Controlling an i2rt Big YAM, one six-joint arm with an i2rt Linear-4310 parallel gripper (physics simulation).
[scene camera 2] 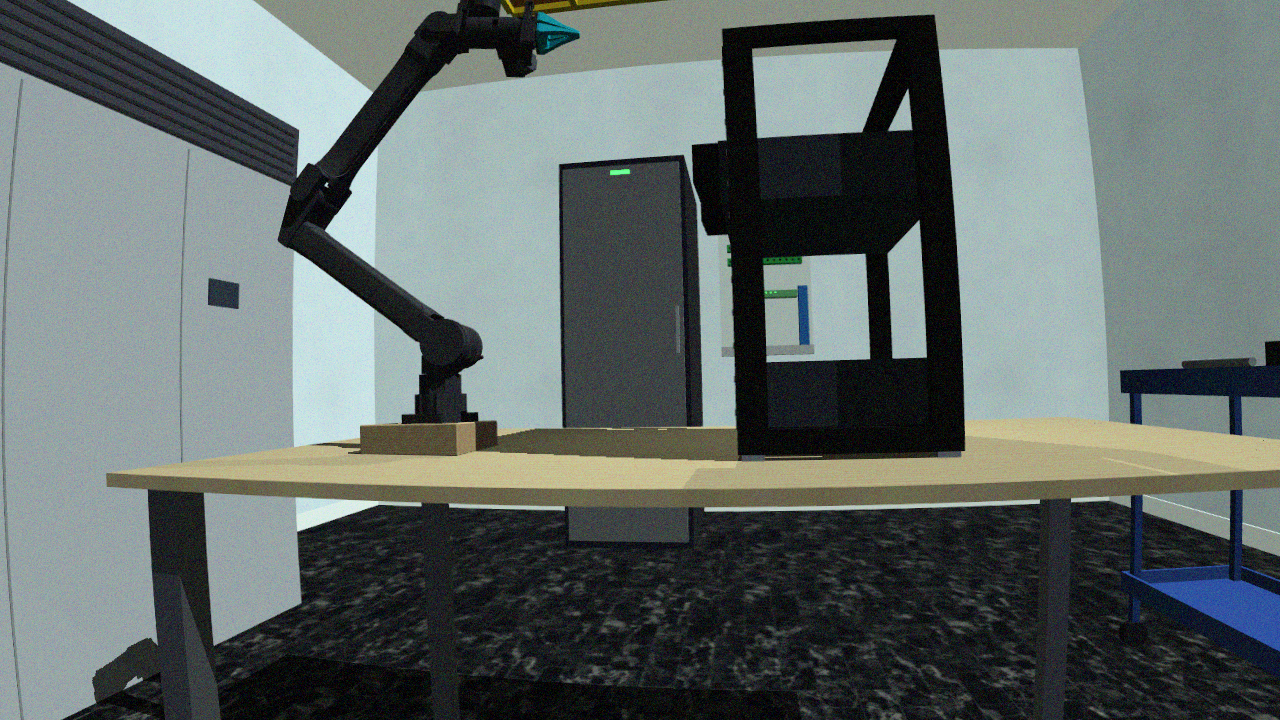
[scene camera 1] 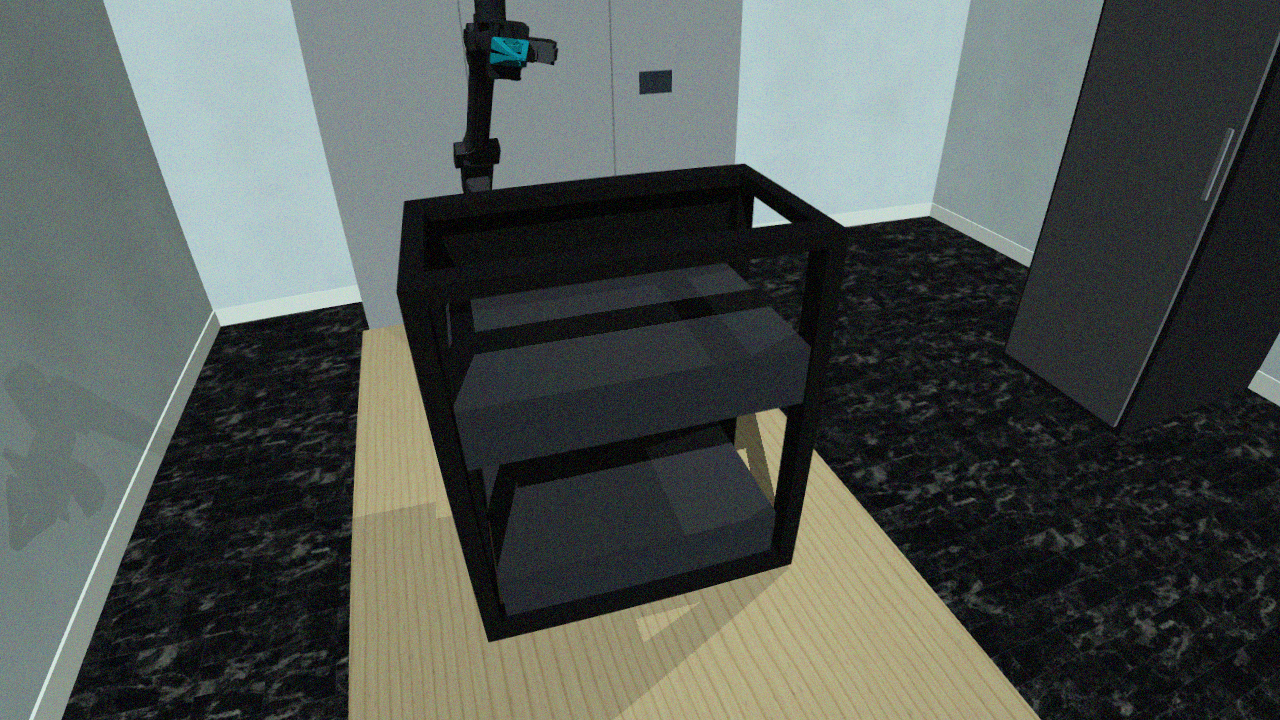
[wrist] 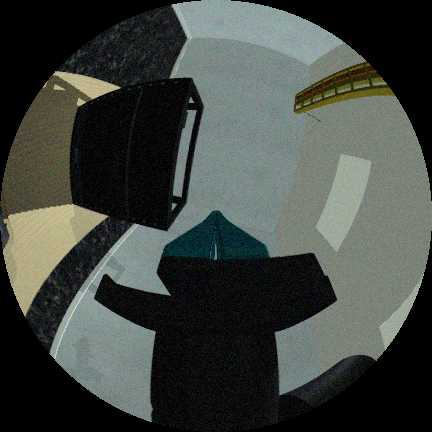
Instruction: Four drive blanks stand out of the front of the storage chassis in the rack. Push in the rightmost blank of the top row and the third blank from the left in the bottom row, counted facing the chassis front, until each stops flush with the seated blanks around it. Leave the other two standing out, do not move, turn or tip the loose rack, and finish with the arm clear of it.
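Frame: origin at the arm's base, x back, y left, z down, level; centimetres.
Seen in the pictures: gripper, fingertip midpoint: (scene camera 2: pixel 579 34) (scene camera 1: pixel 522 59) (wrist: pixel 215 215); arm's base, link origin: (scene camera 2: pixel 441 422).
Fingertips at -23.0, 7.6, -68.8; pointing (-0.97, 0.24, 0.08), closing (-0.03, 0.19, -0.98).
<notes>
Offsets run from my fingertips to a thing's top centre, as dx, dy, dz. "pt": to the spot under its first point. Level surfaces: height alone.
The black rack {-39.9, +6.5, +13.9} (scene camera 1: pixel 824 295) (scene camera 2: pixel 941 268) (wrist: pixel 179 150) stands upright on the wooden table. A dark chassis (scene camera 1: pixel 635 394) (scene camera 2: pixel 832 170) sits in its upper half; in scene camera 2 a dark block {pt -23.9, -12.5, +35.1} (scene camera 2: pixel 709 189) stands out of the rack's front at that height. Another dark unit (scene camera 1: pixel 626 528) (scene camera 2: pixel 841 394) sits at the rack's bottom. The rack's front is nearly black in the wrist view, so single drive blanks cannot be told apart. My gripper (scene camera 2: pixel 577 35) (wrist: pixel 215 215) is shut and empty, with teal fingertips. It is high in front of the rack, near its top height, and apart from it.
The table {dz +73.4} (scene camera 1: pixel 393 573) (scene camera 2: pixel 581 488) carries the arm's wooden base block (scene camera 2: pixel 416 438). A tall dark cabinet (scene camera 1: pixel 1136 223) (scene camera 2: pixel 622 295) stands beyond the table. A blue cart (scene camera 2: pixel 1199 383) is at the right in scene camera 2. A yellow overhead tray (wrist: pixel 345 87) hangs near the ceiling.
</notes>
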